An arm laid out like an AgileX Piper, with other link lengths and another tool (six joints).
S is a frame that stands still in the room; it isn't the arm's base.
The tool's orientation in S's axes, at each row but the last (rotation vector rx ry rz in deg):
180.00, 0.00, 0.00
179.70, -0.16, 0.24
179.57, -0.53, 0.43
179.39, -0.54, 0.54
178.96, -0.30, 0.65
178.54, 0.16, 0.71
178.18, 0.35, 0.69
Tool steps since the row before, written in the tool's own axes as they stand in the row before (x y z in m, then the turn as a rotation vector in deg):
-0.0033, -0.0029, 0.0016, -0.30, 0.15, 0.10
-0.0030, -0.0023, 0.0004, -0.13, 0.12, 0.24
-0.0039, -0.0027, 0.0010, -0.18, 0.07, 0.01
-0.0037, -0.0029, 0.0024, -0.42, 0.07, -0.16
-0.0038, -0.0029, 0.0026, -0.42, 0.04, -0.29
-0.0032, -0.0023, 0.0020, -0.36, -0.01, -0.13
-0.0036, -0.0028, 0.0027, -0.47, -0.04, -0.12
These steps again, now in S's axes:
-0.0033, 0.0029, -0.0016, -0.30, -0.15, -0.10
-0.0030, 0.0023, -0.0004, -0.13, -0.12, -0.24
-0.0039, 0.0027, -0.0010, -0.18, -0.07, -0.01
-0.0037, 0.0029, -0.0025, -0.42, -0.07, 0.16
-0.0038, 0.0029, -0.0027, -0.42, -0.03, 0.29
-0.0032, 0.0022, -0.0021, -0.36, 0.01, 0.13
-0.0036, 0.0027, -0.0028, -0.47, 0.04, 0.12

